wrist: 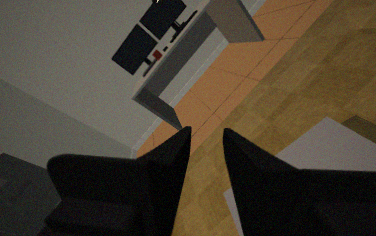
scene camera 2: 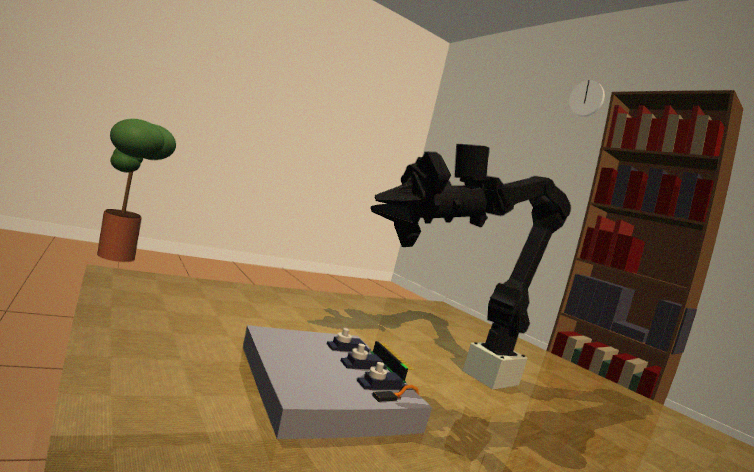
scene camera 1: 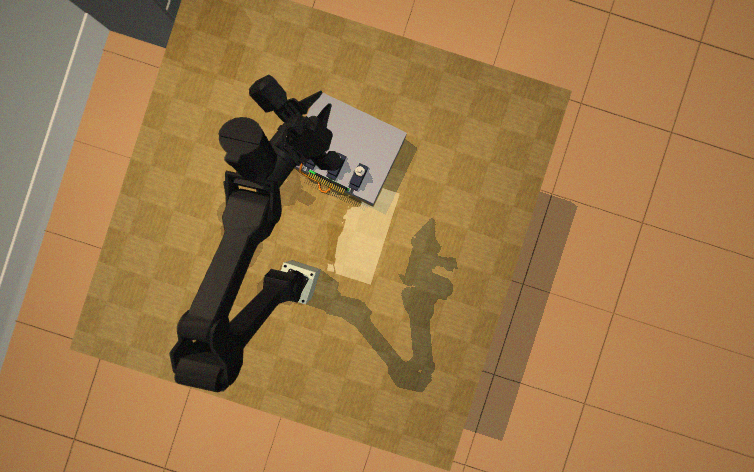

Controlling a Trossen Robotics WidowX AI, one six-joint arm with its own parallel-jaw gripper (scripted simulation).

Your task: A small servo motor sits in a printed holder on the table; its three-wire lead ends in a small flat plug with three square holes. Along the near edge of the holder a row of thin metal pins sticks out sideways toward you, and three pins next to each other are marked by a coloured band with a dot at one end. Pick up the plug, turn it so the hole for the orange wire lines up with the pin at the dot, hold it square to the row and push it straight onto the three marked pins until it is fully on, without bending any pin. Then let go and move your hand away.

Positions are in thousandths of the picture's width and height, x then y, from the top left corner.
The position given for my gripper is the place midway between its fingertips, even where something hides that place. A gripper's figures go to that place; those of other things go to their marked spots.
Scene:
My gripper (scene camera 2: 495, 431): 69 cm from the lens. A grey holder (scene camera 2: 408, 832): 63 cm from the lens.

